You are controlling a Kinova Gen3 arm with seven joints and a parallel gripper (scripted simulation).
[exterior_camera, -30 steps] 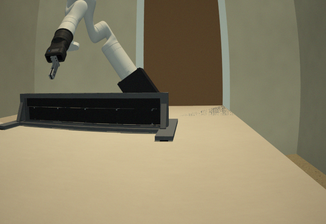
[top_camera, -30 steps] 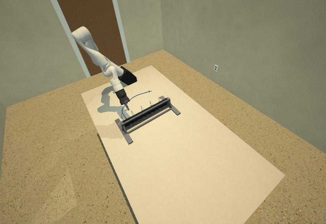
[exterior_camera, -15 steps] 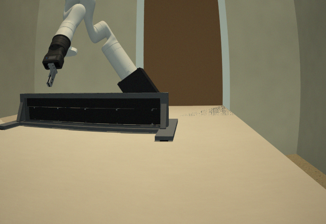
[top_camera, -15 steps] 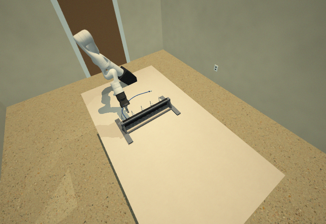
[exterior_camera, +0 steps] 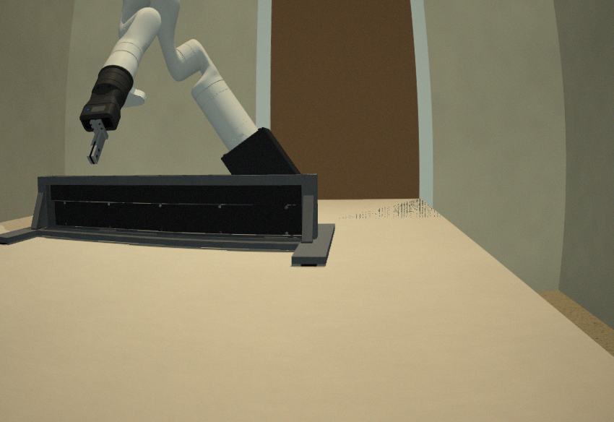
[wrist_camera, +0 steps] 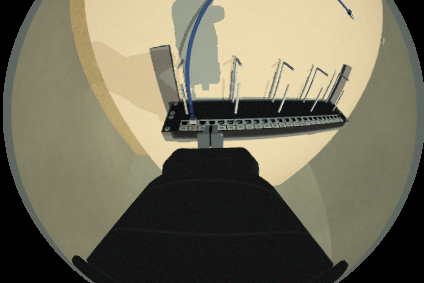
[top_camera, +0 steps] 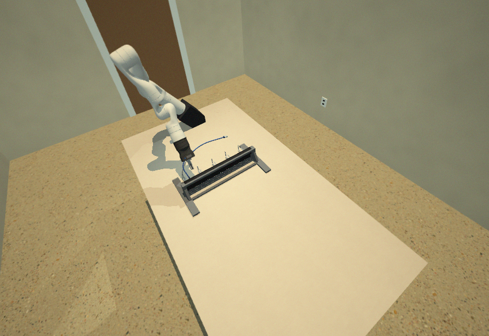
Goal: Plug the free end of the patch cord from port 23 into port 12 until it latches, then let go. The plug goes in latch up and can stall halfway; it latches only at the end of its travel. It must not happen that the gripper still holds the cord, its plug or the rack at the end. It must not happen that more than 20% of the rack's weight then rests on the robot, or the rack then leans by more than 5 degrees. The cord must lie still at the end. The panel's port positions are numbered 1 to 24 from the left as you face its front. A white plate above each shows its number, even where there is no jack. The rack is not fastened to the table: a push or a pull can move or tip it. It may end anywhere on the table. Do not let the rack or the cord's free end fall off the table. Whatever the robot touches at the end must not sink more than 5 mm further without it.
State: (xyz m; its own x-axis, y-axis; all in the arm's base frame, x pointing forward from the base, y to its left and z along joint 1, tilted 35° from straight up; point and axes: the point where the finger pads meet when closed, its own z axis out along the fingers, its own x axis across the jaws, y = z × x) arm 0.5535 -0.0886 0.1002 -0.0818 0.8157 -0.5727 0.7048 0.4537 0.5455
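Now: the plug 34 cm to the left of my hand, 26 cm behind it and 13 cm below it.
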